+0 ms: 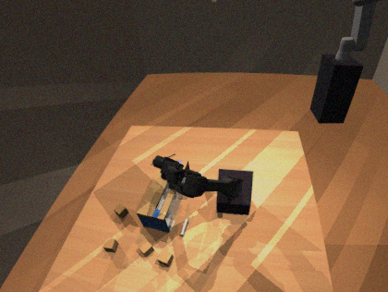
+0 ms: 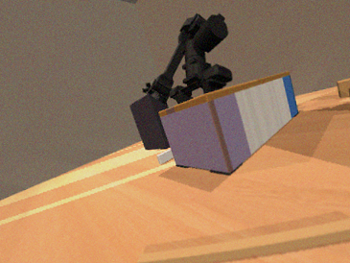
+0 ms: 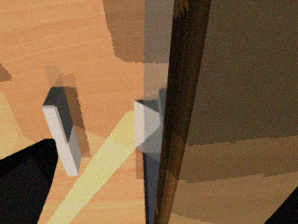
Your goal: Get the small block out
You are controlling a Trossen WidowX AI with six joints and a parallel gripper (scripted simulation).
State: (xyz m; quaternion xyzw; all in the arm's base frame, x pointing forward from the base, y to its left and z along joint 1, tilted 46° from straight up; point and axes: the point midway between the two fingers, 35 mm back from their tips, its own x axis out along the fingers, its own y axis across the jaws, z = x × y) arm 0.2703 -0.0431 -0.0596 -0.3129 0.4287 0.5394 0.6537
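My gripper tip is now 40 mm short of the block and 30 mm to the left of it. Also, from my gripper tip: box 50 mm ahead, 70 mm to the left, 30 mm below; then thin stick 170 mm ahead, 260 mm to the right, 80 mm below.
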